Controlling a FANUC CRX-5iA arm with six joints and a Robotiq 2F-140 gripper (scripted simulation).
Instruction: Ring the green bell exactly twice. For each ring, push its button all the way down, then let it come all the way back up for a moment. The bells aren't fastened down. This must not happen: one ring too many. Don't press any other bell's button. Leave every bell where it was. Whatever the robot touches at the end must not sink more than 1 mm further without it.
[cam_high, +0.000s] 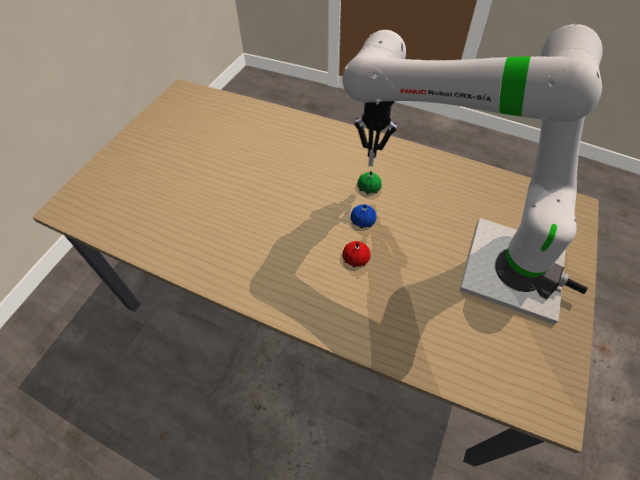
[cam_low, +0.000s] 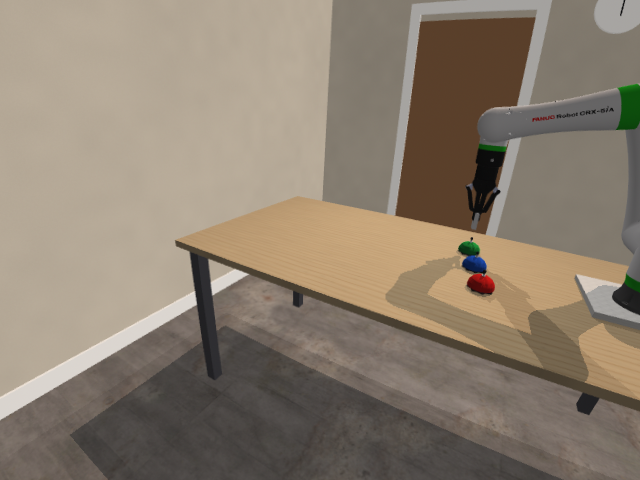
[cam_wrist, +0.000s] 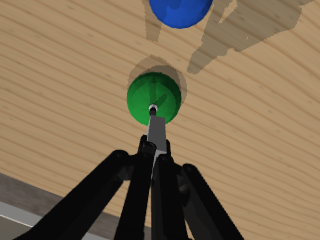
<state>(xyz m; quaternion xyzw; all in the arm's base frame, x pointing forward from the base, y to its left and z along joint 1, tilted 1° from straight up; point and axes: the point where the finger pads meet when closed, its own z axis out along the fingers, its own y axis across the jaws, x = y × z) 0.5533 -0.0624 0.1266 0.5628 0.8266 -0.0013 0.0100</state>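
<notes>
Right now the green bell is 10 cm below my hand. From my hand the other things lie so: red bell: 27 cm to the left, 11 cm behind, 10 cm below; blue bell: 14 cm to the left, 10 cm below, 6 cm behind.
</notes>
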